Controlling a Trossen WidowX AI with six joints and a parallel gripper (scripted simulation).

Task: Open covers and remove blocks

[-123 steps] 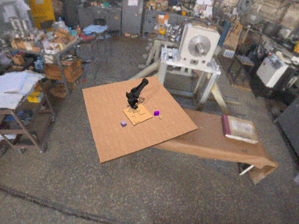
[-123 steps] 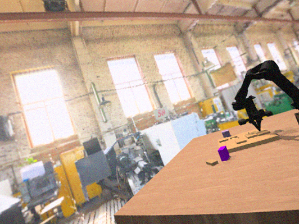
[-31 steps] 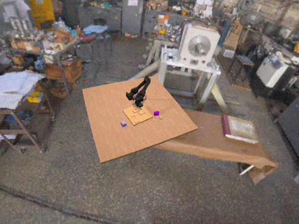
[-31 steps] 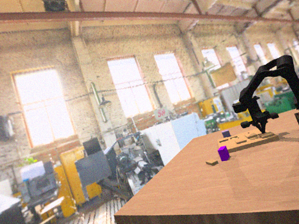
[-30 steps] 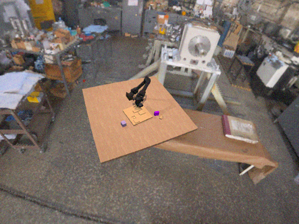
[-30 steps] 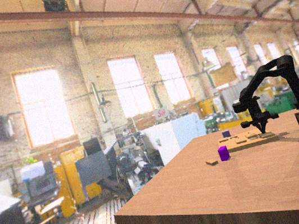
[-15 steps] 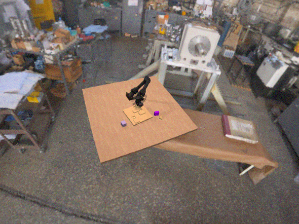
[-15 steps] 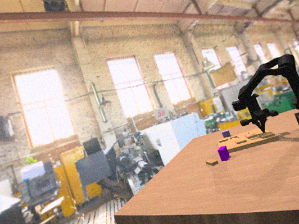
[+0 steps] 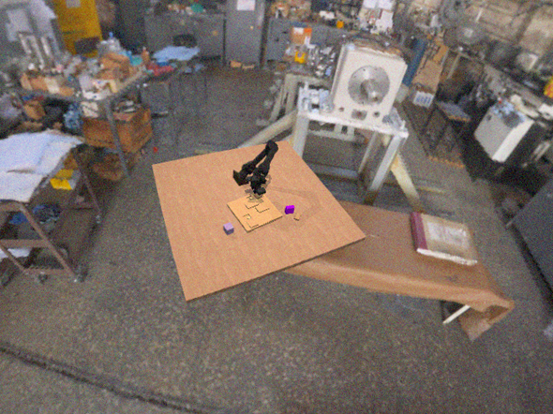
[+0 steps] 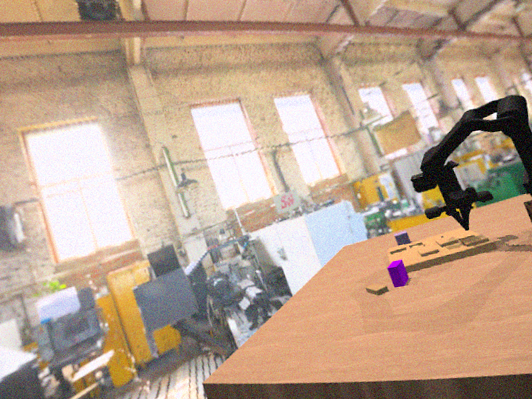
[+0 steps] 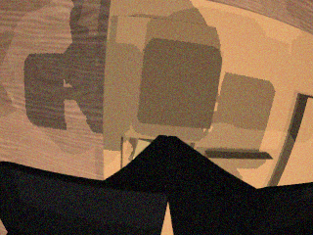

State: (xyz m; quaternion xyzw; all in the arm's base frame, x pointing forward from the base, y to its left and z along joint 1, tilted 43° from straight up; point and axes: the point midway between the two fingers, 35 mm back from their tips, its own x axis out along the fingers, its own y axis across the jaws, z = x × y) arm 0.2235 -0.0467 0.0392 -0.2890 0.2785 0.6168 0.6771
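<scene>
The tan puzzle board lies 11 cm ahead of my gripper tip, 6 cm to the right of it and 4 cm below it. Also, from my gripper tip: lilac block (32 cm to the right, 18 cm ahead, 3 cm below); then magenta block (24 cm ahead, 15 cm to the left, 3 cm below).
</scene>
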